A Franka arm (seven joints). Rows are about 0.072 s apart.
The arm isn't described. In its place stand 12 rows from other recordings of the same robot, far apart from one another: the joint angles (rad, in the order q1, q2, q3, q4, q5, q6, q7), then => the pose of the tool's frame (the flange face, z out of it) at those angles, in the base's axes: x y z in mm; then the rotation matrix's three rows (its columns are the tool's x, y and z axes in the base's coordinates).
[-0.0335, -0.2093, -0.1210, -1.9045, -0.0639, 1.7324, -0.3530] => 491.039 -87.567 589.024; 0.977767 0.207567 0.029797; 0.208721 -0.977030 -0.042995; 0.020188 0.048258 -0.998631
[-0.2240, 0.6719, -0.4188, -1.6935, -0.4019, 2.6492, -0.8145] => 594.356 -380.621 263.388; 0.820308 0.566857 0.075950; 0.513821 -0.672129 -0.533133; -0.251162 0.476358 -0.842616
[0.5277, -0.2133, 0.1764, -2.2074, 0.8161, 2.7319, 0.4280] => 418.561 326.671 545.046; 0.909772 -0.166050 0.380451; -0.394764 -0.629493 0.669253; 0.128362 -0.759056 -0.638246
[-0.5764, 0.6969, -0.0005, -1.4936, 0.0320, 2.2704, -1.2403] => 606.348 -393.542 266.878; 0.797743 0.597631 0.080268; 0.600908 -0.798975 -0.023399; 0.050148 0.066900 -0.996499
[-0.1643, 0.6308, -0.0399, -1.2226, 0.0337, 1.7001, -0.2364] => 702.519 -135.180 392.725; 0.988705 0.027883 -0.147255; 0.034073 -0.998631 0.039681; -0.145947 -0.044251 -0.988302
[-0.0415, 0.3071, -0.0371, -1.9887, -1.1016, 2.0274, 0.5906] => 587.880 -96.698 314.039; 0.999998 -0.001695 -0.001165; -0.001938 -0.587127 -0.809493; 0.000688 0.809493 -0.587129
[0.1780, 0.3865, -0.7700, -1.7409, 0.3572, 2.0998, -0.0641] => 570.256 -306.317 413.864; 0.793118 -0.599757 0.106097; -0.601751 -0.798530 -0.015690; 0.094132 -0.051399 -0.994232
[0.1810, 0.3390, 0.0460, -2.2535, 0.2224, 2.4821, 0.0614] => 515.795 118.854 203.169; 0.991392 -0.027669 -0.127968; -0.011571 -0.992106 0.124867; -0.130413 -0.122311 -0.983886
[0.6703, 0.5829, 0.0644, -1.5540, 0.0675, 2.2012, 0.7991] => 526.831 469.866 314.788; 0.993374 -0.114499 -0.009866; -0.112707 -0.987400 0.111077; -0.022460 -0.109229 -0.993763
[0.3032, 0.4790, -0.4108, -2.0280, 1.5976, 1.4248, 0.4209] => 565.901 69.625 257.843; 0.239816 -0.970810 -0.003939; -0.051202 -0.016699 0.998549; -0.969467 -0.239266 -0.053712
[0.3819, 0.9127, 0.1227, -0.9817, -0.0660, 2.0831, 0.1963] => 716.826 349.129 331.221; 0.947239 0.280311 0.155451; 0.263841 -0.957267 0.118439; 0.182008 -0.071176 -0.980718
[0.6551, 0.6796, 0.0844, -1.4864, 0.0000, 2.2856, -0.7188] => 544.674 481.847 285.553; 0.130449 0.989859 0.056228; 0.983434 -0.136384 0.119399; 0.125857 0.039721 -0.991253
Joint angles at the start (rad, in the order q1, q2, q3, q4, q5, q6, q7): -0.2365 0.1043 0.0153 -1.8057 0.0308 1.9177 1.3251
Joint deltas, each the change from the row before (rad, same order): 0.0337 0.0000 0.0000 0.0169 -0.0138 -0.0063 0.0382; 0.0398 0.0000 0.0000 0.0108 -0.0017 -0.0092 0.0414; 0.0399 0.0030 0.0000 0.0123 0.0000 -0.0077 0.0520; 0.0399 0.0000 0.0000 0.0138 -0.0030 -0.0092 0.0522; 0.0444 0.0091 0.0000 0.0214 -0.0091 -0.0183 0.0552; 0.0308 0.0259 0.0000 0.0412 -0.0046 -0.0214 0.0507; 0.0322 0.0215 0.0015 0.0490 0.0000 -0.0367 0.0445
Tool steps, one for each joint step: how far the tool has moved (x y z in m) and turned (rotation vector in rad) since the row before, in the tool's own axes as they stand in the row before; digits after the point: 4 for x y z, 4 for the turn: -0.0184 -0.0060 -0.0069 0.0067 0.0143 -0.0005; -0.0232 -0.0049 -0.0039 0.0008 0.0009 0.0009; -0.0234 -0.0048 -0.0030 0.0011 -0.0008 0.0120; -0.0235 -0.0031 -0.0054 0.0038 0.0022 0.0112; -0.0258 -0.0035 -0.0028 -0.0067 0.0073 0.0080; -0.0182 -0.0074 -0.0020 -0.0061 0.0036 0.0187; -0.0208 -0.0047 -0.0071 -0.0093 -0.0003 0.0109
